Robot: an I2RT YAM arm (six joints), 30 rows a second.
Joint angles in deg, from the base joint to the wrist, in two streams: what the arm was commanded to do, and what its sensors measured. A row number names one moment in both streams.
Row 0, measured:
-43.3 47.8 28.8 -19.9 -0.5 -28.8
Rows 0 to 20, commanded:
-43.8 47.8 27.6 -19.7 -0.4 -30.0
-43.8 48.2 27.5 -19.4 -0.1 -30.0
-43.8 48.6 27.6 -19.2 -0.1 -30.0
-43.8 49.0 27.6 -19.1 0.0 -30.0
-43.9 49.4 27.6 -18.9 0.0 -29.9
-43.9 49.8 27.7 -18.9 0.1 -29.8
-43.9 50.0 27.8 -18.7 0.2 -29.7
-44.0 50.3 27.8 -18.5 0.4 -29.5
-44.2 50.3 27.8 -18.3 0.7 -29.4
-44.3 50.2 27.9 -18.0 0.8 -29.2
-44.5 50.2 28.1 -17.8 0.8 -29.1
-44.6 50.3 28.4 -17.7 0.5 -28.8
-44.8 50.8 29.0 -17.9 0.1 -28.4
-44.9 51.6 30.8 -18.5 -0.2 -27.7
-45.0 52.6 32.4 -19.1 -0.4 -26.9
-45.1 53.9 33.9 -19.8 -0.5 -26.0
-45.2 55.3 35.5 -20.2 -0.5 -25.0
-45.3 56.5 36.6 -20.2 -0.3 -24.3
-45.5 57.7 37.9 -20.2 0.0 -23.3
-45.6 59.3 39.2 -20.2 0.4 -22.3
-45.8 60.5 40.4 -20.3 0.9 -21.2
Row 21, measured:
-45.3 58.2 37.2 -19.9 0.1 -25.1
